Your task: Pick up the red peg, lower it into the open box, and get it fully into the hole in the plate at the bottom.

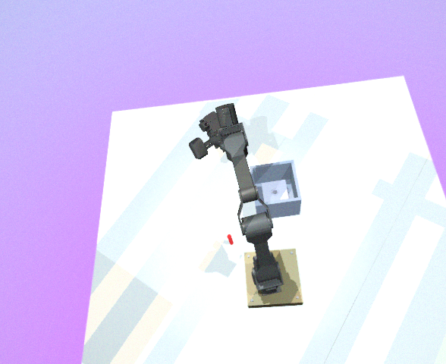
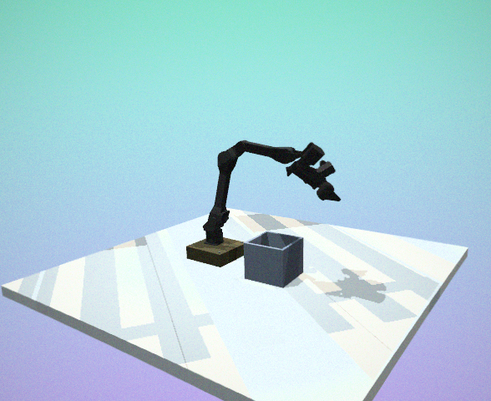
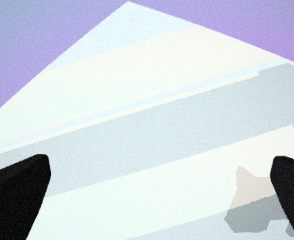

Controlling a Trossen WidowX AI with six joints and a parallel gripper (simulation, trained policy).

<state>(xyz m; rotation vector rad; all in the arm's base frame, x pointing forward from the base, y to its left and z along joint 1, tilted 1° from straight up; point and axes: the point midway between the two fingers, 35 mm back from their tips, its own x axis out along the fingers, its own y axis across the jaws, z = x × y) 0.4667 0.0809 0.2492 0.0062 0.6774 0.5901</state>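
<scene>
My gripper tip is now 300 mm past the red peg and 230 mm above it. From my gripper tip the other things lie so: pale plate: 230 mm below, 210 mm to the right, 170 mm behind.
</scene>
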